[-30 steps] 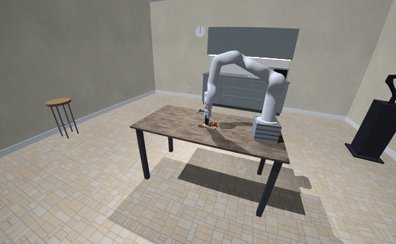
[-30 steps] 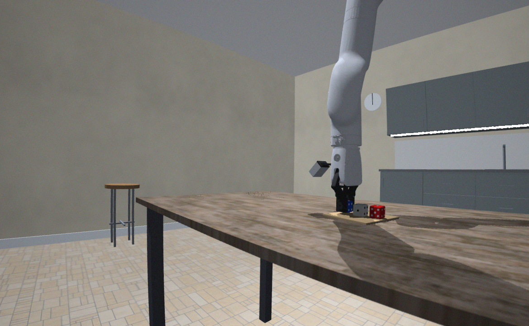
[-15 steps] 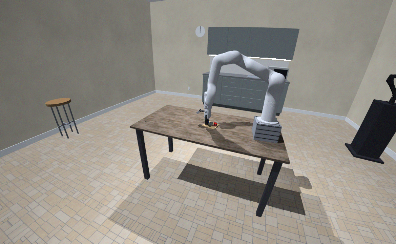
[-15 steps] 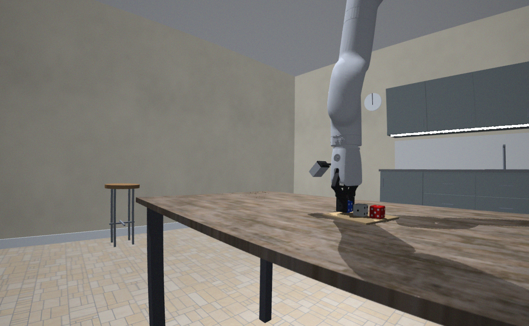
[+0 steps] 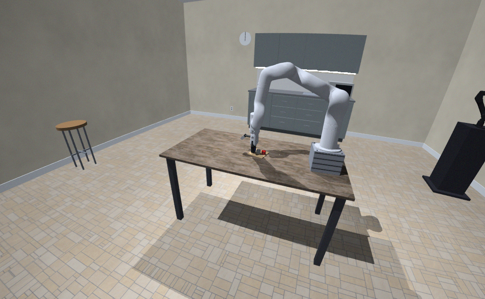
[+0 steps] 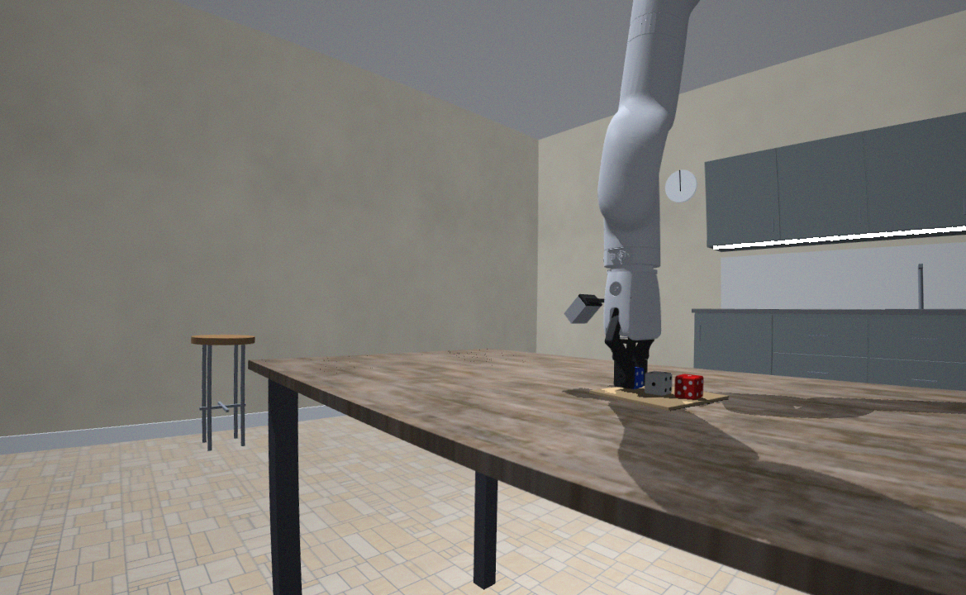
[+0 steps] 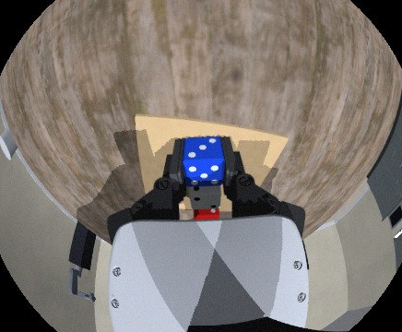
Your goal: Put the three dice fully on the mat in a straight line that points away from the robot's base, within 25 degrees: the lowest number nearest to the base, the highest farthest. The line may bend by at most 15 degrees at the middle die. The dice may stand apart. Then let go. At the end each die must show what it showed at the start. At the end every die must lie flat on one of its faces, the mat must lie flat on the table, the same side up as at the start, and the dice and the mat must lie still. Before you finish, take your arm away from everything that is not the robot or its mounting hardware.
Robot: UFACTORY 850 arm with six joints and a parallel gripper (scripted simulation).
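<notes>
Now: the blue die 10 mm below my hand. Also, from my hand: red die 90 mm behind, 10 mm to the right, 10 mm below; then tan mat 40 mm behind, 30 mm below; then white die 40 mm behind, 10 mm below.
</notes>
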